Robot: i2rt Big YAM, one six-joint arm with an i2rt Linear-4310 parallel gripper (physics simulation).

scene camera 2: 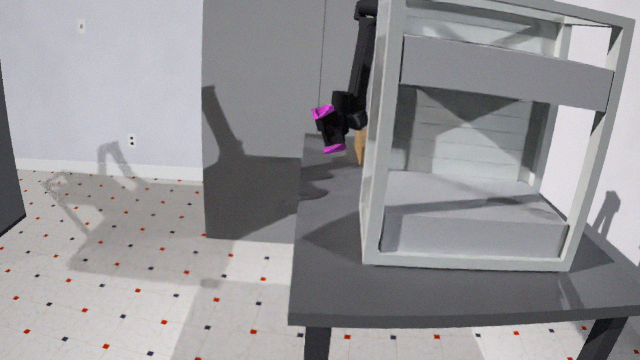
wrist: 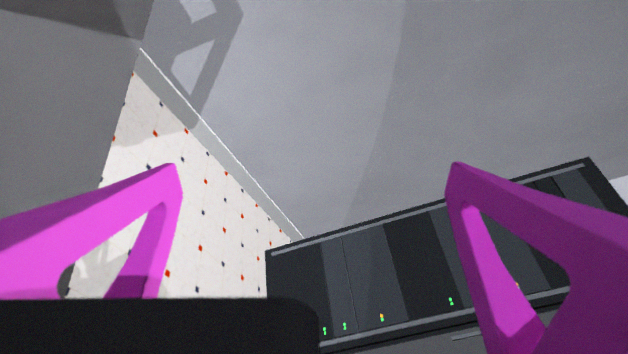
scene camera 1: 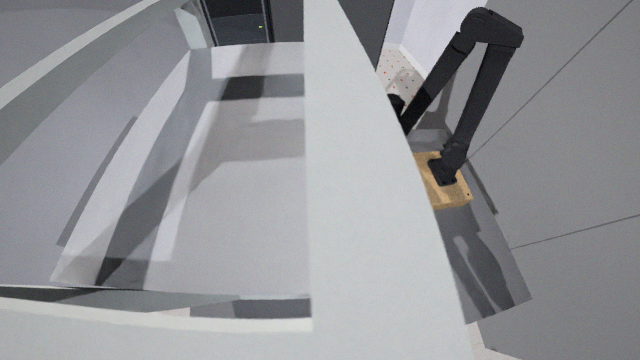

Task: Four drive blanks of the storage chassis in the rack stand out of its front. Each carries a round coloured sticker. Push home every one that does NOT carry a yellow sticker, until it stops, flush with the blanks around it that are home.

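Where they show: gripper, fingertip midpoint: (scene camera 2: pixel 321 135) (wrist: pixel 313 178); arm's base, link origin: (scene camera 1: pixel 440 172).
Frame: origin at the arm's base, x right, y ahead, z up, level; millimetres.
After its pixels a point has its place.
Observation:
The light grey rack (scene camera 1: pixel 370 200) @(x -267, y 555, z 521 mm) (scene camera 2: pixel 374 230) @(x 193, y 772, z 23 mm) stands on the table. Two grey chassis sit in it, an upper one (scene camera 2: pixel 505 70) @(x -20, y 798, z 373 mm) and a lower one (scene camera 2: pixel 475 241) @(x -36, y 785, z 3 mm). Which is the storage chassis I cannot tell. Its drive blanks and their round stickers do not show in any view. My gripper (scene camera 2: pixel 328 130) @(x 277, y 378, z 106 mm) (wrist: pixel 313 178) @(x 277, y 378, z 106 mm), with magenta fingers, is open and empty. In scene camera 2 it hangs in the air left of the rack, above the far left part of the table. In scene camera 1 the rack's post hides its fingers.
The black arm (scene camera 1: pixel 482 95) @(x 30, y 74, z 347 mm) (scene camera 2: pixel 361 60) @(x 149, y 173, z 304 mm) stands on a wooden block (scene camera 1: pixel 452 200) @(x -123, y 11, z -4 mm) (scene camera 2: pixel 359 147) @(x 111, y 75, z -18 mm) beside the rack. The grey table (scene camera 2: pixel 450 295) @(x 42, y 881, z -68 mm) runs under the rack. A dark cabinet (wrist: pixel 367 280) with small green and orange lights stands beyond the fingers. Grey walls and speckled floor surround them.

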